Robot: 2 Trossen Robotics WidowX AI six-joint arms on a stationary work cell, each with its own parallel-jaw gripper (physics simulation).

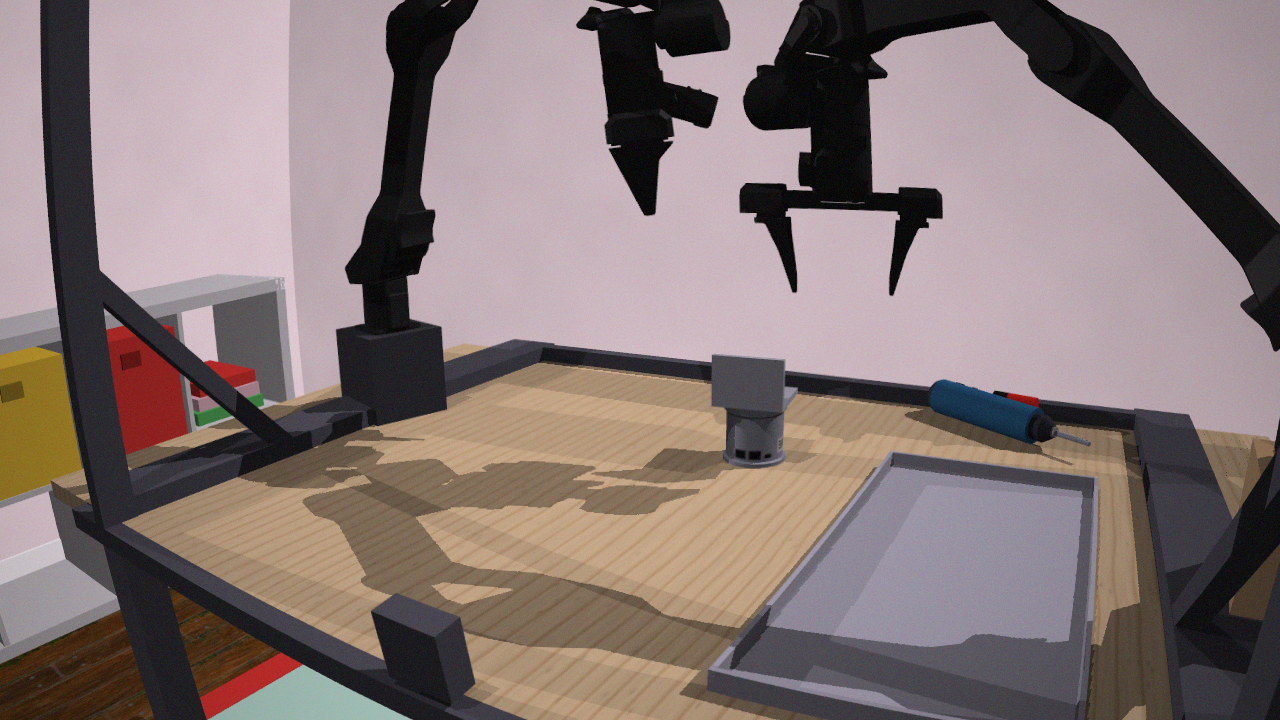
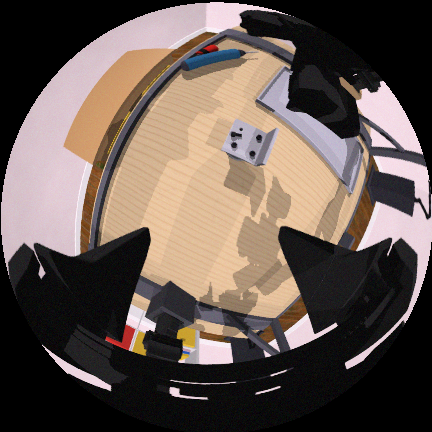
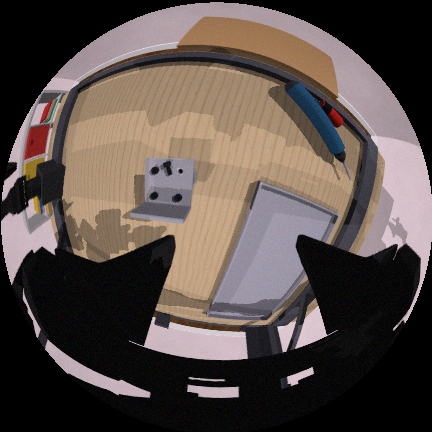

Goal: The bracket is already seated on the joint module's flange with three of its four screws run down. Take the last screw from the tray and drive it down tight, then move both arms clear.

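Where they show: left gripper, fingertip midpoint: (image 1: 648, 212) (image 2: 215, 233); right gripper, fingertip midpoint: (image 1: 843, 293) (image 2: 291, 86) (image 3: 238, 241); left arm's base at its link origin: (image 1: 387, 327) (image 2: 167, 320) (image 3: 38, 184).
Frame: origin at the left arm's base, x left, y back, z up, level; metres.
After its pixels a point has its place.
Observation:
The grey bracket (image 1: 748, 383) @[x 0.144, y -0.437, z -0.017 m] (image 2: 245, 142) @[x 0.174, y -0.418, z -0.036 m] (image 3: 170, 181) @[x 0.180, y -0.425, z -0.037 m] sits on the joint module (image 1: 753, 437) @[x 0.152, y -0.438, z -0.072 m]. Three dark screw heads show in its plate. A dark screw (image 2: 236, 134) @[x 0.195, y -0.414, z -0.031 m] (image 3: 167, 168) @[x 0.195, y -0.415, z -0.030 m] seems to lie on its side on the plate, beside the small open hole (image 2: 241, 129) @[x 0.197, y -0.433, z -0.042 m] (image 3: 180, 171) @[x 0.197, y -0.430, z -0.043 m]. The grey tray (image 1: 993, 468) @[x 0.269, y -0.650, z -0.090 m] (image 3: 299, 198) @[x 0.263, y -0.634, z -0.099 m] stands right of the bracket; no screw shows in it. My left gripper (image 1: 650, 211) @[x 0.145, y -0.307, z 0.136 m] (image 2: 215, 233) @[x 0.145, y -0.307, z 0.136 m] is open and empty, high above the table. My right gripper (image 1: 842, 291) @[x 0.199, y -0.505, z 0.069 m] (image 3: 238, 241) @[x 0.199, y -0.505, z 0.069 m] is open and empty, above and right of the bracket.
A blue power screwdriver (image 1: 984, 410) @[x 0.404, y -0.578, z -0.076 m] (image 2: 212, 59) @[x 0.409, y -0.559, z -0.075 m] (image 3: 317, 120) @[x 0.409, y -0.568, z -0.071 m] with a red part and thin bit lies near the table's far edge. A raised dark frame (image 1: 626, 356) @[x 0.333, y -0.069, z -0.083 m] borders the table (image 1: 537, 402) @[x 0.149, y -0.105, z -0.103 m]. A dark block (image 1: 422, 646) @[x -0.290, y -0.567, z -0.059 m] stands on the front edge.

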